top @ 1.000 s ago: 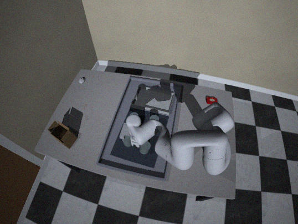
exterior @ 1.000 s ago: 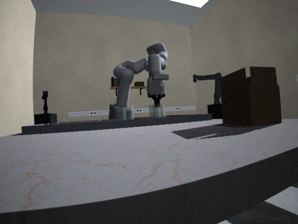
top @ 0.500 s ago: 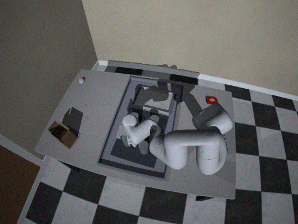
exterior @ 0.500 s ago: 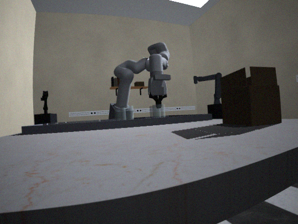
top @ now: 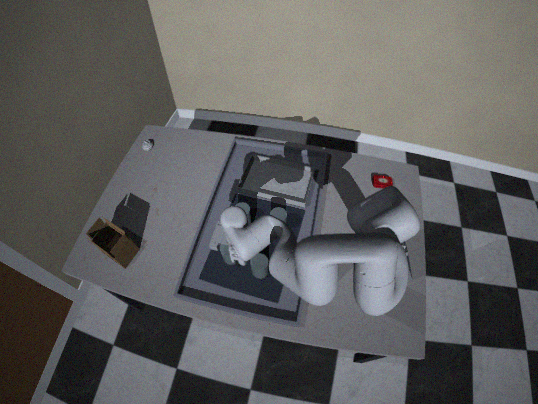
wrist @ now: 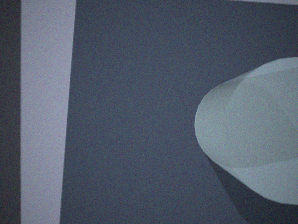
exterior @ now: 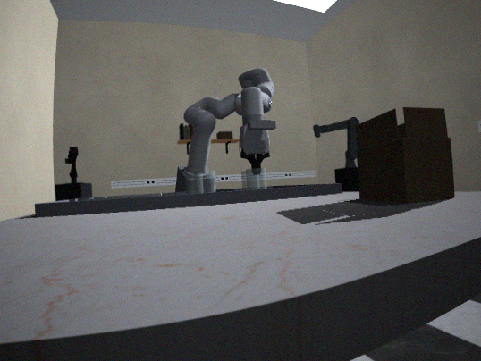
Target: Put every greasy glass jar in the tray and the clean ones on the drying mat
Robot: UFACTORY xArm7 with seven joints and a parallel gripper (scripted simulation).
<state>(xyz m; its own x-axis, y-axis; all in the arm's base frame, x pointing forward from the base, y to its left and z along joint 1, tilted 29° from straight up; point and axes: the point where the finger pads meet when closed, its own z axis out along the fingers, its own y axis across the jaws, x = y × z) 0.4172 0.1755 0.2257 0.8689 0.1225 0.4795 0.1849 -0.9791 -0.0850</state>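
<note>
Now: the dark drying mat 110 mm to the right of my hand, 90 mm below it and 10 mm ahead of it. From my hand the other things lie so: light grey tray 420 mm to the right, 90 mm below, 60 mm ahead; red object 630 mm to the right, 390 mm behind, 80 mm below; cardboard box 510 mm ahead, 170 mm to the left, 30 mm below.
</note>
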